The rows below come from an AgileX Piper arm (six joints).
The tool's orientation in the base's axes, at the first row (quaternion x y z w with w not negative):
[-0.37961, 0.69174, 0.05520, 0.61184]
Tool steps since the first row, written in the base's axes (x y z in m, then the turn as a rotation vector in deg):
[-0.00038, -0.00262, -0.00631, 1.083, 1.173, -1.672]
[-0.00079, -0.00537, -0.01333, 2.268, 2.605, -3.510]
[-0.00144, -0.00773, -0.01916, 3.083, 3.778, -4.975]
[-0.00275, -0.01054, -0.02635, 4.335, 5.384, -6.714]
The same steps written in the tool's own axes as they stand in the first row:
[0.00679, 0.00083, -0.00018, 0.989, 0.835, 1.916]
[0.01427, 0.00185, -0.00027, 2.010, 1.856, 4.094]
[0.02051, 0.00284, -0.00064, 2.804, 2.770, 5.744]
[0.02813, 0.00442, -0.00145, 3.661, 3.836, 8.046]

